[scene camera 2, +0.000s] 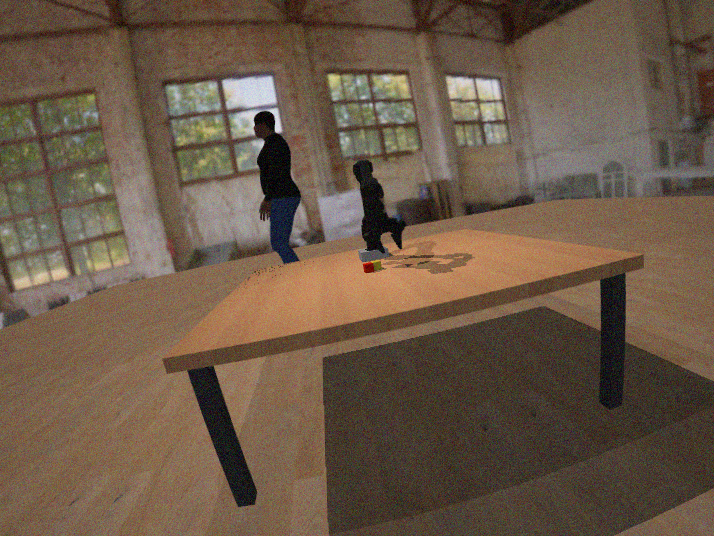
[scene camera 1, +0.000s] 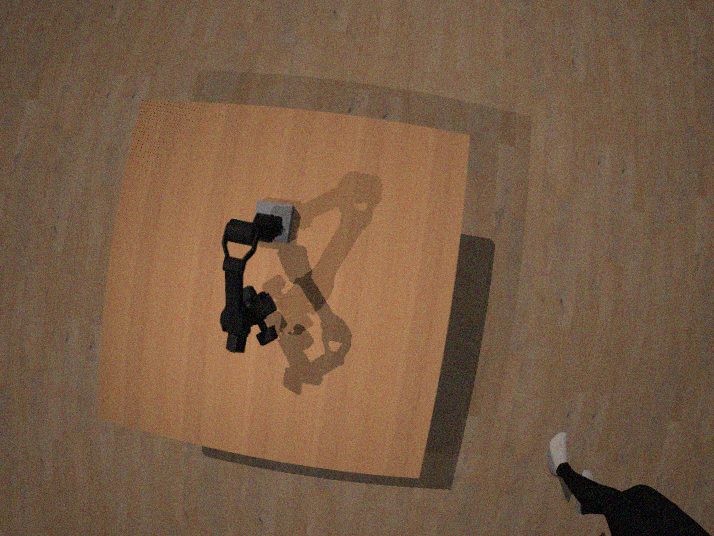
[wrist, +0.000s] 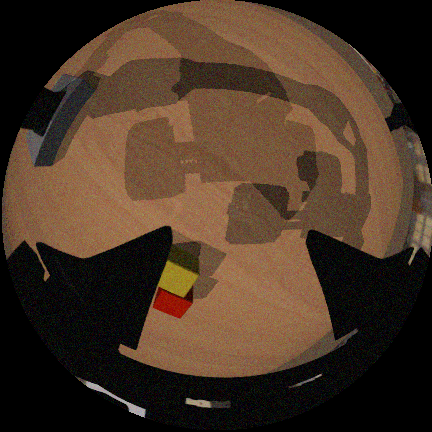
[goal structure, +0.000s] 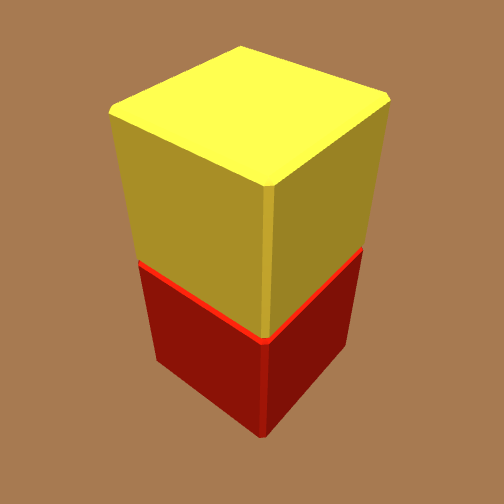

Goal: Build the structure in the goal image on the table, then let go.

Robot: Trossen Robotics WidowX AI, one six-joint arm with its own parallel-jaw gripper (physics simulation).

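Seen in the pictures: gripper, between the fingertips: (scene camera 2: 392,251) (wrist: 243,235); arm's base, origin of its link: (scene camera 2: 373,249) (scene camera 1: 271,226).
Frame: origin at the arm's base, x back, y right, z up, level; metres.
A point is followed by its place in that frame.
Observation:
A yellow cube (scene camera 2: 377,265) @[x -0.289, y 0.093, z -0.025 m] (wrist: 179,278) @[x -0.276, y 0.089, z -0.010 m] and a red cube (scene camera 2: 367,267) @[x -0.297, y 0.137, z -0.022 m] (wrist: 172,303) @[x -0.281, y 0.124, z -0.010 m] sit side by side on the table (scene camera 1: 357,403) @[x -0.632, y -0.257, z -0.043 m] (scene camera 2: 299,305) @[x -0.524, y 0.436, z -0.043 m] (wrist: 260,320) @[x -0.430, y 0.152, z -0.043 m], touching or nearly so. In the wrist view they lie beside the left finger, whose edge comes up against them in the picture. Both are hidden under the arm in scene camera 1. My gripper (scene camera 1: 258,314) @[x -0.293, y 0.025, z 0.017 m] (wrist: 243,235) @[x -0.293, y 0.025, z 0.017 m] is wide open with nothing between its fingers. It hangs above the table; its exact height over the cubes is hard to tell.
The grey base block (scene camera 1: 287,222) @[x 0.010, y -0.055, z -0.001 m] (scene camera 2: 369,254) @[x -0.039, y 0.036, z -0.014 m] (wrist: 64,122) @[x -0.045, y 0.007, z -0.028 m] of the arm stands on the table, behind the cubes in scene camera 2. The arm's shadows fall across the table top. A person (scene camera 1: 640,501) (scene camera 2: 279,173) stands on the floor beyond the table.

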